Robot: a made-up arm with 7 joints. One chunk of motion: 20 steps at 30 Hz.
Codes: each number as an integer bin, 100 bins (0 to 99) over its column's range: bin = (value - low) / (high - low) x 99, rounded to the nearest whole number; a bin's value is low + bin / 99 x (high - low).
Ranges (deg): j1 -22..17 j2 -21..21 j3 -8..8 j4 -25..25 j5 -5..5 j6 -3..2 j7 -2..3
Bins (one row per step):
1: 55 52 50 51 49 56 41
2: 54 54 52 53 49 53 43
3: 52 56 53 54 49 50 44
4: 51 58 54 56 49 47 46
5: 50 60 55 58 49 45 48
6: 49 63 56 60 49 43 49
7: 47 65 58 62 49 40 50
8: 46 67 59 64 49 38 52
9: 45 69 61 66 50 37 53
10: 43 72 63 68 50 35 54
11: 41 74 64 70 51 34 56
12: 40 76 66 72 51 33 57
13: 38 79 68 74 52 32 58
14: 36 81 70 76 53 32 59
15: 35 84 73 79 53 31 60
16: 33 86 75 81 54 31 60
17: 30 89 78 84 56 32 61
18: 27 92 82 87 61 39 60
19: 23 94 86 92 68 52 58
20: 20 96 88 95 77 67 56
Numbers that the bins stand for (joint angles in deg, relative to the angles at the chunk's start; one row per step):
1: -0.33 1.06 0.08 0.76 -0.05 -0.17 0.07
2: -0.73 1.91 0.40 1.77 -0.05 -0.32 0.17
3: -1.52 2.76 0.57 2.27 -0.05 -0.47 0.22
4: -1.91 3.61 0.73 3.28 -0.05 -0.63 0.32
5: -2.30 4.45 0.89 4.29 -0.05 -0.73 0.42
6: -2.70 5.73 1.05 5.30 -0.05 -0.83 0.47
7: -3.48 6.58 1.37 6.31 -0.05 -0.98 0.53
8: -3.88 7.42 1.54 7.32 -0.05 -1.08 0.63
9: -4.27 8.27 1.86 8.33 0.05 -1.13 0.68
10: -5.06 9.55 2.18 9.34 0.05 -1.23 0.73
11: -5.85 10.39 2.34 10.35 0.15 -1.28 0.83
12: -6.24 11.24 2.67 11.36 0.15 -1.33 0.88
13: -7.03 12.52 2.99 12.37 0.25 -1.38 0.93
14: -7.82 13.36 3.31 13.38 0.35 -1.38 0.98
15: -8.21 14.64 3.80 14.90 0.35 -1.43 1.03
16: -9.00 15.48 4.12 15.91 0.45 -1.43 1.03
17: -10.18 16.76 4.61 17.42 0.66 -1.38 1.08
18: -11.36 18.03 5.25 18.94 1.16 -1.03 1.03
19: -12.94 18.88 5.90 21.46 1.87 -0.37 0.93
20: -14.12 19.73 6.22 22.98 2.78 0.38 0.83

